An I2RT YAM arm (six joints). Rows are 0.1 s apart.
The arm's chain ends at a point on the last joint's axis. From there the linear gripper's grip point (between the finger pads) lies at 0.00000 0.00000 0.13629 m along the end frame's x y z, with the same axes.
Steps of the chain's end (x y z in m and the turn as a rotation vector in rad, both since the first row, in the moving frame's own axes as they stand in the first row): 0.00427, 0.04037, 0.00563, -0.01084, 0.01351, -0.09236; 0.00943, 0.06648, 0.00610, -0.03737, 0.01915, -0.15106; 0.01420, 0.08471, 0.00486, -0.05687, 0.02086, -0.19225; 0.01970, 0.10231, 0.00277, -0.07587, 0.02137, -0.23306; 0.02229, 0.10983, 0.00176, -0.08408, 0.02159, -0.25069; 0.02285, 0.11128, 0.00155, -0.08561, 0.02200, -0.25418; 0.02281, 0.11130, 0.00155, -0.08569, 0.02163, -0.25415
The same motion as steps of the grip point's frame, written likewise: 0.00618, 0.04176, 0.00561, -0.01084, 0.01351, -0.09236; 0.01241, 0.07136, 0.00598, -0.03737, 0.01915, -0.15106; 0.01777, 0.09214, 0.00461, -0.05687, 0.02086, -0.19225; 0.02378, 0.11221, 0.00235, -0.07587, 0.02137, -0.23306; 0.02663, 0.12079, 0.00125, -0.08408, 0.02159, -0.25069; 0.02729, 0.12243, 0.00102, -0.08561, 0.02200, -0.25418; 0.02720, 0.12247, 0.00102, -0.08569, 0.02163, -0.25415
